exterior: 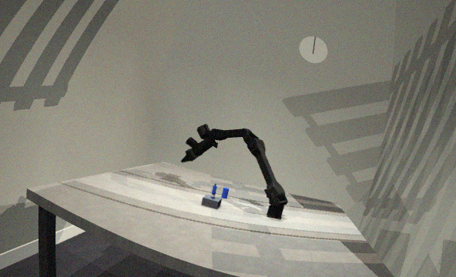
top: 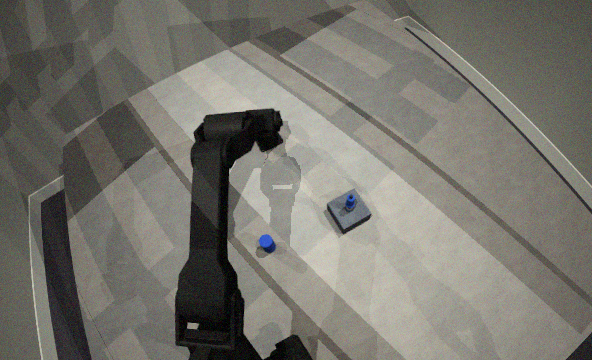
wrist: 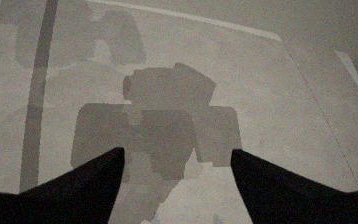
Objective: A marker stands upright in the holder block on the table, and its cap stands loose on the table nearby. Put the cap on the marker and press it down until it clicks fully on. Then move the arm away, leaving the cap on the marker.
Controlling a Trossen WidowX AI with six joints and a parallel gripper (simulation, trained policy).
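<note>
The blue cap lies 29 cm behind my gripper tip, 12 cm to the left of it and 9 cm below it. Round my gripper tip: dark holder block 31 cm to the left, 27 cm behind, 10 cm below.
</note>
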